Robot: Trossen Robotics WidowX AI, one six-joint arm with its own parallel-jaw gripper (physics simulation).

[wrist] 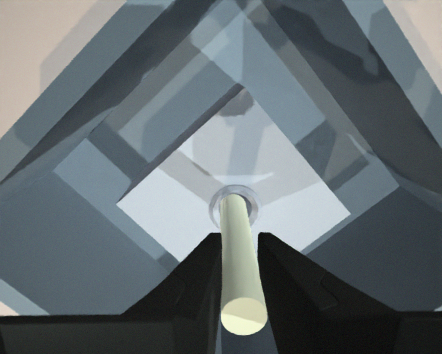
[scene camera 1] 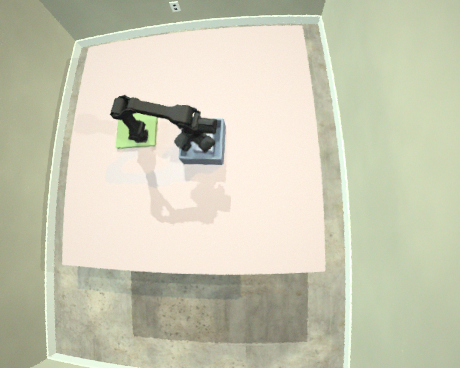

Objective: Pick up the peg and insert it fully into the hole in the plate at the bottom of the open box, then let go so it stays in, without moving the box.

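Places are measured from the arm's base along level axes (x ahead, y left, z up), in centimetres.
Where they show: gripper, fingertip midpoint: (wrist: 239, 244) (scene camera 1: 198, 139); arm's base at its link origin: (scene camera 1: 141, 136).
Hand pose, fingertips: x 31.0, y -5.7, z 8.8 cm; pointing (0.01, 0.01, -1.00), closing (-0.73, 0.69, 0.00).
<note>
Each offset is from my fingertips to the centre of the thing. "pt": to the spot under its first point. Level surfaces: height alone.
The pale yellow-green round peg {dx +0.7, dy +0.8, dz -1.5 cm} (wrist: 239, 260) stands roughly upright between the fingers in the wrist view. My gripper (wrist: 239, 244) (scene camera 1: 195, 141) is shut on it, over the box. The peg's far end overlaps the round hole {pt dx +1.3, dy +0.0, dz -5.2 cm} (wrist: 213, 207) in the whitish square plate {pt dx -2.1, dy +4.1, dz -5.5 cm} (wrist: 310, 215); dark hole interior shows to the right of that end. Whether the end is inside the hole or just above it I cannot tell. The plate lies at the bottom of the open blue box {dx +0.6, dy +1.0, dz -6.4 cm} (scene camera 1: 201, 161) (wrist: 100, 60). In the scene view the arm hides the peg and the hole.
The arm's base stands on a green square (scene camera 1: 121, 140) to the left of the box. The box walls surround the gripper's working area. Both rest on a large pale pink surface {dz -11.3 cm} (scene camera 1: 265, 210). Shadows of the arm fall across the plate and the box floor.
</note>
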